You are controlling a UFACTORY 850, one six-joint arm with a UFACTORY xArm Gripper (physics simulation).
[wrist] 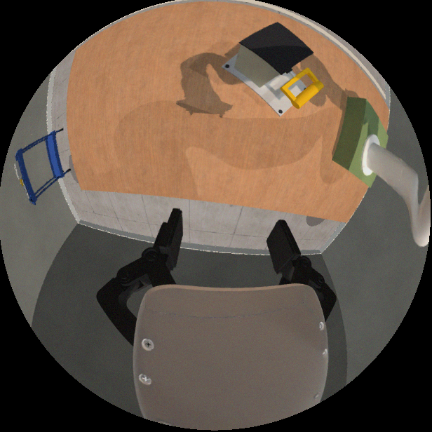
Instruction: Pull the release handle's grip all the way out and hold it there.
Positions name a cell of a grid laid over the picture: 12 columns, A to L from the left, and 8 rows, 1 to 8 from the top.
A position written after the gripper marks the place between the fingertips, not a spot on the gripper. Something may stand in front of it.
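There's a grey base plate (H2) here, and along with it you'd see the gripper (G5).
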